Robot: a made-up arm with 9 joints. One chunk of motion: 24 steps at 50 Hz.
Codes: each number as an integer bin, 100 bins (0 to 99) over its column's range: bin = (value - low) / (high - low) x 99, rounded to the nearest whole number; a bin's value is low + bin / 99 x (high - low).
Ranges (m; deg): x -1.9..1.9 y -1.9..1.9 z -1.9..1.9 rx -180..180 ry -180..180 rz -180..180
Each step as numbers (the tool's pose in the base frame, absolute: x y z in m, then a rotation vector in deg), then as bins.
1 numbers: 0.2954 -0.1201 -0.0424 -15.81 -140.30 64.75
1 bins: 57 46 48 45 11 67
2 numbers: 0.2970 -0.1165 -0.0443 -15.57 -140.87 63.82
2 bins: 57 46 48 45 11 67
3 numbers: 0.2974 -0.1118 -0.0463 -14.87 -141.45 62.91
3 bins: 57 47 48 45 11 67
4 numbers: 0.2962 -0.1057 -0.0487 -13.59 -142.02 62.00
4 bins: 57 47 48 46 10 67
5 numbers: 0.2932 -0.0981 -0.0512 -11.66 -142.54 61.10
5 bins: 57 47 48 46 10 66
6 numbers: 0.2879 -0.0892 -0.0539 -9.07 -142.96 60.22
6 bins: 57 47 48 47 10 66
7 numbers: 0.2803 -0.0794 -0.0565 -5.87 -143.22 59.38
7 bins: 57 47 48 48 10 66
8 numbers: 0.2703 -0.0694 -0.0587 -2.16 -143.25 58.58
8 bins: 57 48 48 49 10 66
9 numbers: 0.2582 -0.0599 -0.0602 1.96 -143.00 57.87
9 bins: 56 48 48 50 10 65
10 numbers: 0.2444 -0.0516 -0.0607 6.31 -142.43 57.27
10 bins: 56 48 48 51 10 65
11 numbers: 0.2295 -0.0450 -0.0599 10.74 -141.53 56.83
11 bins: 55 48 48 52 11 65
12 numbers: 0.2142 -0.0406 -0.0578 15.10 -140.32 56.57
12 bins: 55 48 48 54 11 65
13 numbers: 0.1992 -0.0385 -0.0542 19.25 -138.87 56.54
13 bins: 55 48 48 55 11 65
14 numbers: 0.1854 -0.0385 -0.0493 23.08 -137.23 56.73
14 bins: 54 48 48 56 12 65
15 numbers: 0.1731 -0.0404 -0.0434 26.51 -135.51 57.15
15 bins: 54 48 48 57 12 65
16 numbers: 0.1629 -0.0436 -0.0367 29.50 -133.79 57.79
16 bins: 54 48 49 58 13 65
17 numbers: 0.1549 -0.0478 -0.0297 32.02 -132.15 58.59
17 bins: 54 48 49 58 13 66
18 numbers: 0.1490 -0.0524 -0.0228 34.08 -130.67 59.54
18 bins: 53 48 49 59 14 66
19 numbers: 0.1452 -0.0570 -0.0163 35.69 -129.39 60.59
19 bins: 53 48 49 59 14 66
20 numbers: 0.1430 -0.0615 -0.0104 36.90 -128.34 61.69
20 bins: 53 48 49 60 14 66
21 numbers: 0.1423 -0.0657 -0.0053 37.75 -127.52 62.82
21 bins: 53 48 49 60 14 67
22 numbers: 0.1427 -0.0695 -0.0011 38.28 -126.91 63.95
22 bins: 53 48 49 60 15 67
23 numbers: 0.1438 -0.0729 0.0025 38.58 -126.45 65.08
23 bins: 53 48 50 60 15 67
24 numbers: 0.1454 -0.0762 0.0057 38.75 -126.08 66.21
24 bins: 53 48 50 60 15 68
